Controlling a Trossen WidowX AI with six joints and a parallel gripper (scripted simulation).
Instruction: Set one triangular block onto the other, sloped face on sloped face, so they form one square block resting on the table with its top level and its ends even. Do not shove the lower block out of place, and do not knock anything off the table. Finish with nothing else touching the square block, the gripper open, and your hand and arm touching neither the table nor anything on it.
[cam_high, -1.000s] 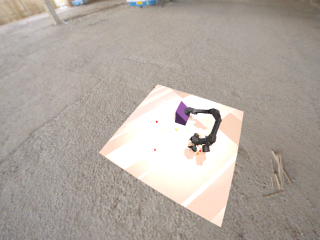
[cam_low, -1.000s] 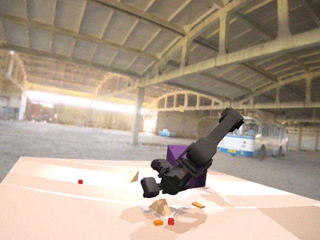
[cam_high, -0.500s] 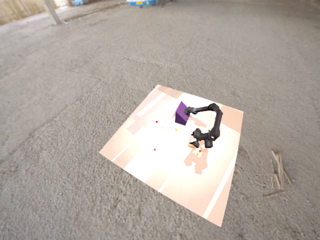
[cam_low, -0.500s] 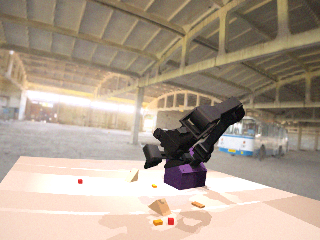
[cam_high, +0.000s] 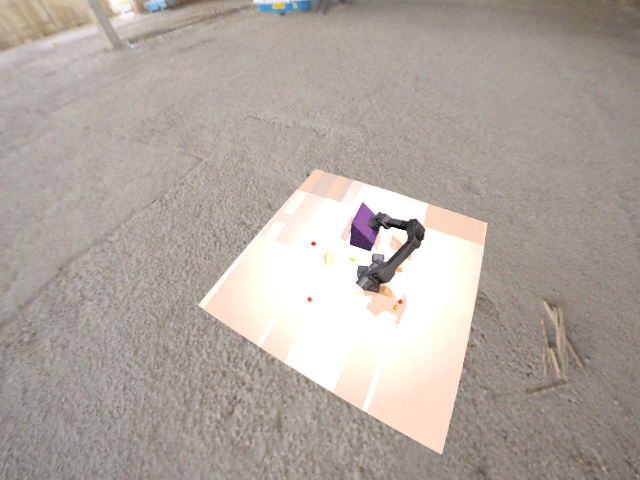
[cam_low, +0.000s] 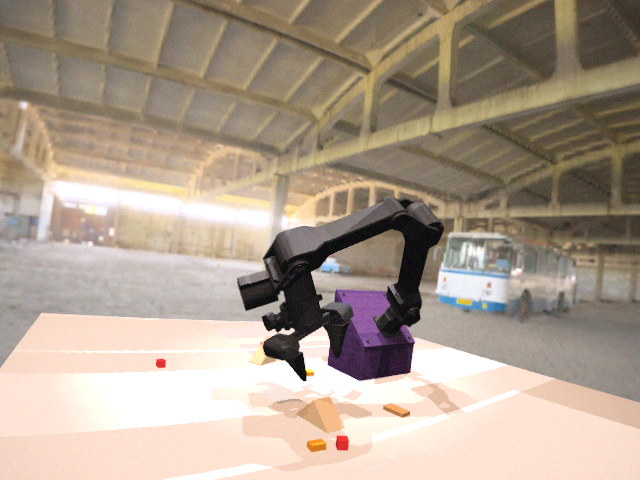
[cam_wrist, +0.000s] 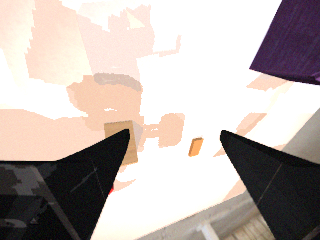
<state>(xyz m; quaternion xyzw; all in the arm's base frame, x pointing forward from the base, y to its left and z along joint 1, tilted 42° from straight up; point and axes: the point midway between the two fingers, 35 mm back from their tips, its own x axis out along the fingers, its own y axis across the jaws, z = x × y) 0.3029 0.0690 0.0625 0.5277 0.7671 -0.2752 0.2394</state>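
My gripper tip is 6 cm to the right of the tan triangular block, 5 cm short of it and 5 cm above it.
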